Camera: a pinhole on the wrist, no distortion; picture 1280 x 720 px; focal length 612.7 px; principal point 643.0 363.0 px. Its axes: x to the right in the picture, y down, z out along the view. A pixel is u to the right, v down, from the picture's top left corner.
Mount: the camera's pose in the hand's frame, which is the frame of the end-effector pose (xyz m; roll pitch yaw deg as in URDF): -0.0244 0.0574 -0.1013 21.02 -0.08 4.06
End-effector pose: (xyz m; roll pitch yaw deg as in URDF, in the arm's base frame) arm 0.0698 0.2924 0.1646 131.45 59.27 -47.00
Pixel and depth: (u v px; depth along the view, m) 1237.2 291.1 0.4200
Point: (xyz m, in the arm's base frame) -0.0437 0.2201 -0.3099
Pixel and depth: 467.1 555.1 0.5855
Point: -0.4751 0.3086 0.1579
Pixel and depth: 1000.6 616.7 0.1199
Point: 0.0558 0.2123 0.1414
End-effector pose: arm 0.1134 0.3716 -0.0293 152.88 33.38 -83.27
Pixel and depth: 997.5 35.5 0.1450
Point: 0.1687 0.3395 -0.0945
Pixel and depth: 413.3 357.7 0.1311
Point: 0.0909 0.4366 -0.0037
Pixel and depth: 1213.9 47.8 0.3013
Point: 0.2259 0.2608 -0.3389
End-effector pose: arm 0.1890 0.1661 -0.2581 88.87 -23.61 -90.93
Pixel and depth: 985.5 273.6 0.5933
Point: -0.2432 -0.2077 -0.3140
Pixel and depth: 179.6 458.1 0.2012
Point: 0.0942 0.3288 -0.3224
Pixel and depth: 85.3 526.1 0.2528
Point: 0.0347 0.4064 -0.3441
